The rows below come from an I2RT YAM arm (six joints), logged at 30 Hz.
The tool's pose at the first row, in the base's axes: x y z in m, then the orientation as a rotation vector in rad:
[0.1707, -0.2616, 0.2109, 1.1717, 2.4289, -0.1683]
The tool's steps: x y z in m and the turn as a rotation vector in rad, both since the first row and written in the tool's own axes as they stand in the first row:
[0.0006, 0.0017, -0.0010, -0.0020, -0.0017, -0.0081]
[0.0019, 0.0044, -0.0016, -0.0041, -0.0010, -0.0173]
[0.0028, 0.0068, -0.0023, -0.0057, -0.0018, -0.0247]
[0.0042, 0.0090, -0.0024, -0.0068, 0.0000, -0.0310]
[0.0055, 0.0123, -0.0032, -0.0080, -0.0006, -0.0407]
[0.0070, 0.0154, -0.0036, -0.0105, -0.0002, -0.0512]
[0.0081, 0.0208, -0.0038, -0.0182, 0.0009, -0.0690]
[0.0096, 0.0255, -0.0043, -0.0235, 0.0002, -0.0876]
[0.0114, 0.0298, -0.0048, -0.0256, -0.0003, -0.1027]
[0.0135, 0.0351, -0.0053, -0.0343, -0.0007, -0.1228]
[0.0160, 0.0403, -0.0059, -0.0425, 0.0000, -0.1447]
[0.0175, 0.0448, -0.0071, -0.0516, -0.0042, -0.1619]
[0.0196, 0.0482, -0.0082, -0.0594, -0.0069, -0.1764]
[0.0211, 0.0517, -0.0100, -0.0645, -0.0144, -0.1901]
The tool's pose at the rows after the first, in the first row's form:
[0.1713, -0.2598, 0.2117, 1.1605, 2.4321, -0.1692]
[0.1725, -0.2570, 0.2119, 1.1489, 2.4380, -0.1691]
[0.1736, -0.2546, 0.2123, 1.1390, 2.4415, -0.1698]
[0.1745, -0.2522, 0.2119, 1.1316, 2.4467, -0.1693]
[0.1761, -0.2489, 0.2123, 1.1192, 2.4518, -0.1711]
[0.1775, -0.2458, 0.2123, 1.1055, 2.4580, -0.1710]
[0.1810, -0.2415, 0.2124, 1.0811, 2.4680, -0.1663]
[0.1836, -0.2373, 0.2126, 1.0560, 2.4771, -0.1657]
[0.1858, -0.2331, 0.2126, 1.0365, 2.4849, -0.1680]
[0.1886, -0.2281, 0.2125, 1.0081, 2.4941, -0.1635]
[0.1910, -0.2229, 0.2124, 0.9779, 2.5050, -0.1596]
[0.1932, -0.2186, 0.2132, 0.9516, 2.5086, -0.1558]
[0.1943, -0.2146, 0.2135, 0.9297, 2.5122, -0.1520]
[0.1956, -0.2108, 0.2147, 0.9084, 2.5115, -0.1539]

